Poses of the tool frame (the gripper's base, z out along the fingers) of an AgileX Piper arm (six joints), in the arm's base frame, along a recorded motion.
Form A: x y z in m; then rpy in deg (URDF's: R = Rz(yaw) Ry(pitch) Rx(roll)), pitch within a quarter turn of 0, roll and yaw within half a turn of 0.
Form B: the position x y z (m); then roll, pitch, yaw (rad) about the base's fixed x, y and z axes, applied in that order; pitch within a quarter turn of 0, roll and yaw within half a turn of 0. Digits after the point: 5 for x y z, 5 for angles.
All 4 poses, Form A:
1: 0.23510, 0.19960, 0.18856, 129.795, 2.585, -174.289
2: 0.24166, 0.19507, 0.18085, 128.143, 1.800, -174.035
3: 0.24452, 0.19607, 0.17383, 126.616, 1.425, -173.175
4: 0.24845, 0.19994, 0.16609, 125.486, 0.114, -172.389
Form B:
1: 0.23510, 0.19960, 0.18856, 2.26535, 0.04512, -3.04192
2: 0.24166, 0.19507, 0.18085, 2.23652, 0.03142, -3.03748
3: 0.24452, 0.19607, 0.17383, 2.20987, 0.02487, -3.02247
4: 0.24845, 0.19994, 0.16609, 2.19014, 0.00199, -3.00876
